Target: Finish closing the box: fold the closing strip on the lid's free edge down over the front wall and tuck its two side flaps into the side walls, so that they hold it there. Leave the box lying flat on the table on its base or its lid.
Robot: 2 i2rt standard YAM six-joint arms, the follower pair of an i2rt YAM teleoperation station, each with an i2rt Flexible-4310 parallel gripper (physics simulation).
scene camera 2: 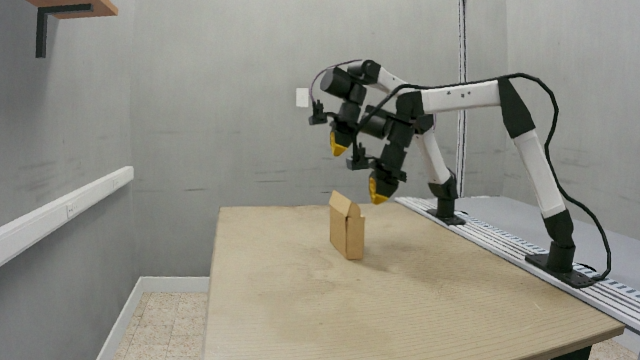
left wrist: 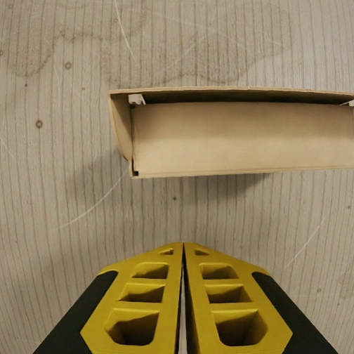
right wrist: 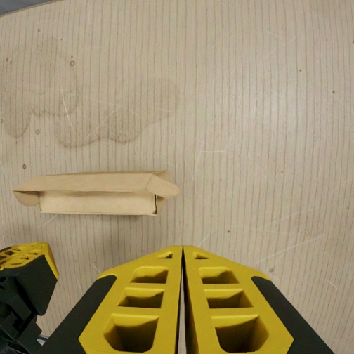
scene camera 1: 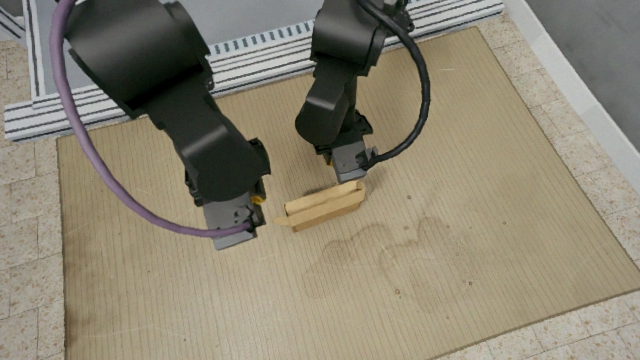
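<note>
The cardboard box (scene camera 1: 325,218) (scene camera 2: 338,232) stands upright on a narrow side, its front wall (left wrist: 240,137) (right wrist: 100,202) facing up. The closing strip (scene camera 1: 325,207) (scene camera 2: 342,203) (right wrist: 95,182) slants up off the lid's edge, apart from the front wall. One side flap (scene camera 1: 281,220) (right wrist: 167,187) sticks outward; the other side flap (scene camera 1: 362,192) (left wrist: 120,130) (right wrist: 27,198) bends down by the box's end, outside the wall. My left gripper (scene camera 2: 378,201) (left wrist: 182,250) is shut and empty, above and beside the box. My right gripper (scene camera 2: 338,153) (right wrist: 182,254) is shut and empty, higher up, beyond the box's outward-flap end.
The box stands on the wooden table (scene camera 1: 450,175) (scene camera 2: 280,300). The arms' mounting rail (scene camera 1: 265,70) (scene camera 2: 505,250) runs along the table's edge. In scene camera 1 both wrists hang near the box, one at its left and one just above it in the picture.
</note>
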